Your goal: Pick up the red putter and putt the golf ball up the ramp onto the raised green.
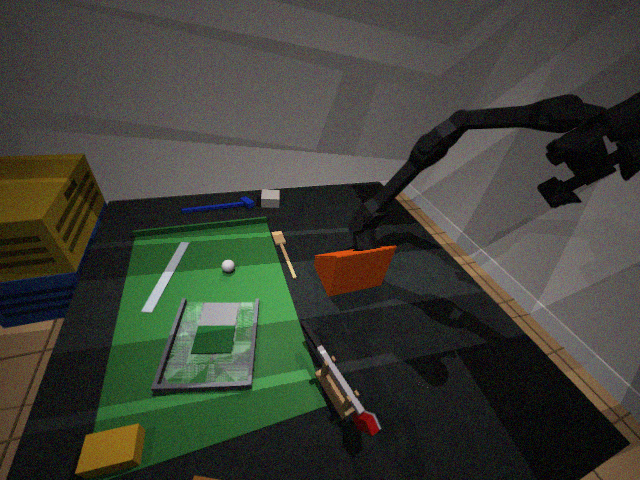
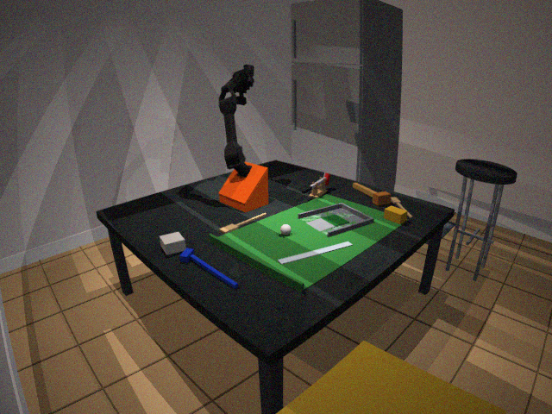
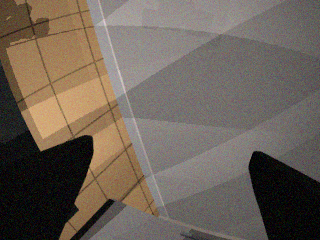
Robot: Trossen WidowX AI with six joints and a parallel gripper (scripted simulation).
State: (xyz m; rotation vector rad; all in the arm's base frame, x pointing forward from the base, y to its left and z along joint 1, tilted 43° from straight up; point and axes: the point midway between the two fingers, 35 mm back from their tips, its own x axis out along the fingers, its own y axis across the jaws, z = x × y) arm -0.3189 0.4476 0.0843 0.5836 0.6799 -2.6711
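The red putter lies 590 mm ahead of my gripper tip, 420 mm below it and 10 mm to the left of it. From my gripper tip the other things lie so: wooden stand: 600 mm ahead, 440 mm below, 20 mm to the left; then yellow block: 1060 mm ahead, 450 mm below, 20 mm to the right; then white golf ball: 770 mm ahead, 450 mm to the right, 450 mm below.
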